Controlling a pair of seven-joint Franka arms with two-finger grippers.
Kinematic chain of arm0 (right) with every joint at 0, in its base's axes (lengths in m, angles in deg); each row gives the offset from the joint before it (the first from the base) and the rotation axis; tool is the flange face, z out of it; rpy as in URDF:
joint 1: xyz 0 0 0.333 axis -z
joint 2: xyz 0 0 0 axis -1 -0.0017 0
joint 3: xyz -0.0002 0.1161 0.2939 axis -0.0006 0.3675 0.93
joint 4: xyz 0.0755 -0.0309 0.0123 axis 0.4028 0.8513 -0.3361
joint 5: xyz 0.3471 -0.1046 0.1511 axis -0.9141 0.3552 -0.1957
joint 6: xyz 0 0 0 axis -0.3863 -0.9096 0.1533
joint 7: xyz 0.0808 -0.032 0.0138 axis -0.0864 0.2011 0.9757
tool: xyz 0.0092 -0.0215 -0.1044 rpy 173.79 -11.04 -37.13
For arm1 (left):
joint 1: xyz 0 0 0.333 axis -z
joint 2: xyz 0 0 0 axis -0.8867 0.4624 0
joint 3: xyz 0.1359 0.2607 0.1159 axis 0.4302 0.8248 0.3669
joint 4: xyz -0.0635 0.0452 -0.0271 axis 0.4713 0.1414 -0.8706
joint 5: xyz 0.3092 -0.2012 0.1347 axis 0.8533 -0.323 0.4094
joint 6: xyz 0 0 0 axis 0.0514 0.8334 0.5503
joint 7: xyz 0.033 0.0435 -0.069 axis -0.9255 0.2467 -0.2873
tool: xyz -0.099 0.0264 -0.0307 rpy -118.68 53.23 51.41
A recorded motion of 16 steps. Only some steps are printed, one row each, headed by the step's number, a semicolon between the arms.
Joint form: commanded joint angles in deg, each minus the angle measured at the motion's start. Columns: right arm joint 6, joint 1, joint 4, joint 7, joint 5, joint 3, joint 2; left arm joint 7, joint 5, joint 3, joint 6, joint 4, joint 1, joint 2.
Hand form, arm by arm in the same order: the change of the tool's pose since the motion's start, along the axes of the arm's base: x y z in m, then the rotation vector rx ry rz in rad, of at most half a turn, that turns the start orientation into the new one. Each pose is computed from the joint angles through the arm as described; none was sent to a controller.
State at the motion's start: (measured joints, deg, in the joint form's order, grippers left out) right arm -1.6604 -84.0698 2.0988 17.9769 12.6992 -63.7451 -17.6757; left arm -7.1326 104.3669 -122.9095 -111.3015 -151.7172 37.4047 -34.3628
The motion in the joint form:
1: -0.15 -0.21 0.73 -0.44 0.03 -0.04 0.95; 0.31 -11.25 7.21 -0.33 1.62 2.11 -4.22
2: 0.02 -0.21 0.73 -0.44 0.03 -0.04 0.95; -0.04 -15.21 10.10 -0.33 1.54 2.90 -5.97
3: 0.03 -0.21 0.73 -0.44 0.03 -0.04 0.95; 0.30 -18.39 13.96 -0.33 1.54 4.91 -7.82
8: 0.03 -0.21 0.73 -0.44 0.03 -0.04 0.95; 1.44 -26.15 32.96 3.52 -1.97 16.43 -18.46
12: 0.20 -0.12 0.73 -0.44 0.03 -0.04 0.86; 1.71 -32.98 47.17 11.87 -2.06 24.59 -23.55
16: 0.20 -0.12 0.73 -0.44 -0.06 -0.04 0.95; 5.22 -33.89 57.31 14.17 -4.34 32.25 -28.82
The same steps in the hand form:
1: -0.0055 0.0020 0.0025 -0.0011 -0.0014 -0.0049; -0.0005 0.0211 0.0270 -0.0982 0.0109 0.0981
2: -0.0052 0.0020 0.0028 -0.0013 -0.0044 -0.0048; -0.0027 0.0294 0.0350 -0.1284 0.0171 0.1411
3: -0.0052 0.0020 0.0028 -0.0013 -0.0045 -0.0048; -0.0052 0.0337 0.0433 -0.1400 0.0149 0.1651
8: -0.0052 0.0020 0.0028 -0.0013 -0.0045 -0.0048; -0.0408 0.0551 0.0886 -0.0766 0.0127 0.2554
12: -0.0044 0.0011 0.0022 -0.0013 -0.0059 -0.0062; -0.0722 0.0912 0.1216 -0.0992 0.0929 0.3575
16: -0.0049 0.0013 0.0031 0.0001 -0.0076 -0.0061; -0.1024 0.1089 0.1535 -0.0890 0.0801 0.3371

